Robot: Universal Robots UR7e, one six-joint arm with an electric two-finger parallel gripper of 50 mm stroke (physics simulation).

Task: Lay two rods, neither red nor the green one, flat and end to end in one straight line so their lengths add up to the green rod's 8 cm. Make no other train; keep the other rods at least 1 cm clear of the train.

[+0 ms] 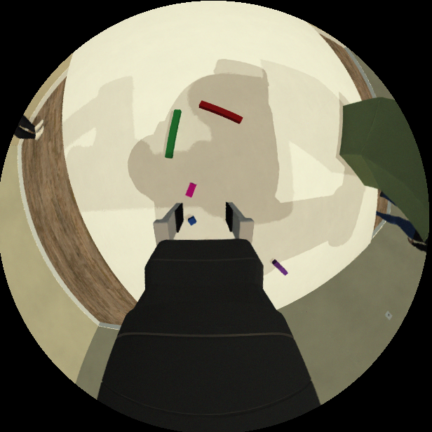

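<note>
My gripper (pixel 204 211) is open and empty above the table. A small blue block (pixel 192 220) lies on the table, seen between the fingers nearer the left one. A short magenta rod (pixel 191 190) lies beyond the fingertips, a little to the left. The long green rod (pixel 172 134) lies farther up at the left, and the red rod (pixel 220 112) lies slanted to its right. A purple rod (pixel 280 267) lies at the lower right, beside the gripper body, apart from the others. Orange and grey rods do not show; the gripper body hides part of the table.
The pale table top (pixel 320 220) bears shadows of the arm. Its wooden edge (pixel 45 175) runs down the left. A large dark green object (pixel 382 145) stands at the right edge. Parts of figures show at the far left and right.
</note>
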